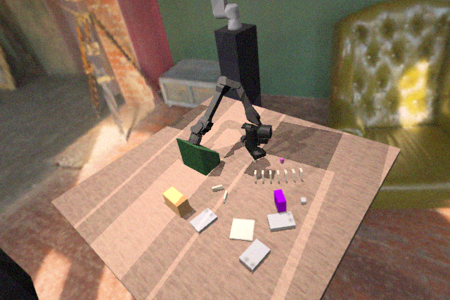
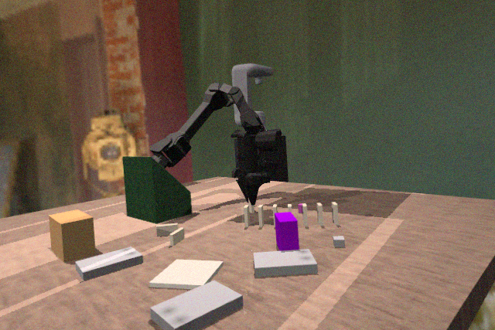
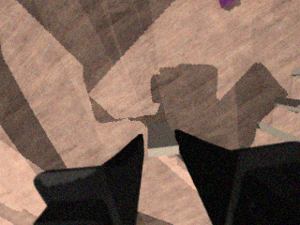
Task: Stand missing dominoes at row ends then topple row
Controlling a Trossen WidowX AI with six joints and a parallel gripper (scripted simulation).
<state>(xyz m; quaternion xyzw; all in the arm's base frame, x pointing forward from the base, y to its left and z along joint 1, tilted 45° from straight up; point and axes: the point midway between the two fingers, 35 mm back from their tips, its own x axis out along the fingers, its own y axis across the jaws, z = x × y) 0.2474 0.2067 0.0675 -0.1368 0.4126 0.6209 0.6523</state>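
My gripper tip is now 240 mm short of the white slab, 350 mm to the left of it and 20 mm above it. Also, from my gripper tip: purple block (290 mm ahead, 150 mm to the right, 10 mm above); tiny purple cube (120 mm ahead, 90 mm to the left, 10 mm below); small grey cube (350 mm ahead, 70 mm to the right, 20 mm below).
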